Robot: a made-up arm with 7 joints.
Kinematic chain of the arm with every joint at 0, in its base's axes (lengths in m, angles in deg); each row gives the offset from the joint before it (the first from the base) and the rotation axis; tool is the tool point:
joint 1: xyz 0 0 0 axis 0 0.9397 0.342
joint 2: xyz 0 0 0 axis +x
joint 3: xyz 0 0 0 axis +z
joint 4: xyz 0.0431 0 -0.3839 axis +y
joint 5: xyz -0.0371 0 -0.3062 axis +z
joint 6: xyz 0 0 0 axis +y
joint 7: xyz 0 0 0 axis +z
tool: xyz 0 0 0
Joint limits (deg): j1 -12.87..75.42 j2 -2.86..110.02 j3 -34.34..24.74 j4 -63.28..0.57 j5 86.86..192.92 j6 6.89..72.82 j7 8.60..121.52
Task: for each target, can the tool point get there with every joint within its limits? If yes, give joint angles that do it. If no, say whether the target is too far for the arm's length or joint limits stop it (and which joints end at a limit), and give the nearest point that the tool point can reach.
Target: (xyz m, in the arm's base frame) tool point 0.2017 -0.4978 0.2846
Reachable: no: joint limits stop it (at a limit: joint 1, joint 2, joint 3, joint 4) | nearest point 0.3406 -0.2193 -0.4832 | short by 0.828 m
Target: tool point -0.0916 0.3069 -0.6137
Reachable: yes | joints 17.71 30.54 -21.25 -23.05 170.33 46.44 54.65
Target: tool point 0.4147 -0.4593 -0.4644
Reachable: no: too far | nearest point 0.3406 -0.2193 -0.4832 | short by 0.252 m
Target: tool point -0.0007 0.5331 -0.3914
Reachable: yes | joints 25.70 63.87 -18.38 -49.22 105.75 35.54 91.69
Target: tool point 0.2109 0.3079 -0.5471
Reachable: yes | joints 3.47 27.87 4.23 -48.70 102.77 21.01 109.16
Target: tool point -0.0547 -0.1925 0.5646
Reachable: no: joint limits stop it (at a limit: joint 1, joint 2, joint 3, joint 4) | nearest point 0.2375 0.4586 0.3619 | short by 0.742 m
